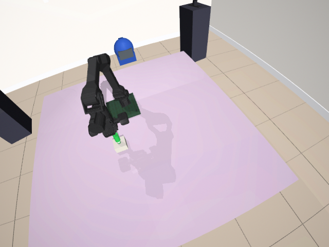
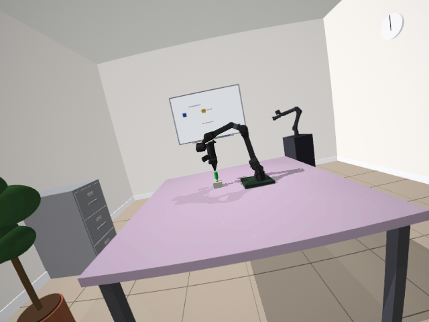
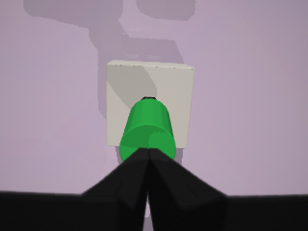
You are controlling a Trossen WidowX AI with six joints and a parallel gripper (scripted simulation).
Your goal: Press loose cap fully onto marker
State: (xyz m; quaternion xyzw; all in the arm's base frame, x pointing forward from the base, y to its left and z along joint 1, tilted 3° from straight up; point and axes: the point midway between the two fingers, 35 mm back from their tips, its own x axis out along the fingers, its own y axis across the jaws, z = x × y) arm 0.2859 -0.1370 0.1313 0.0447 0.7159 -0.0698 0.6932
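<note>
My gripper tip is 3 cm above the green cap. Round my gripper tip: green marker (4 cm below); then holder block (10 cm below).
</note>
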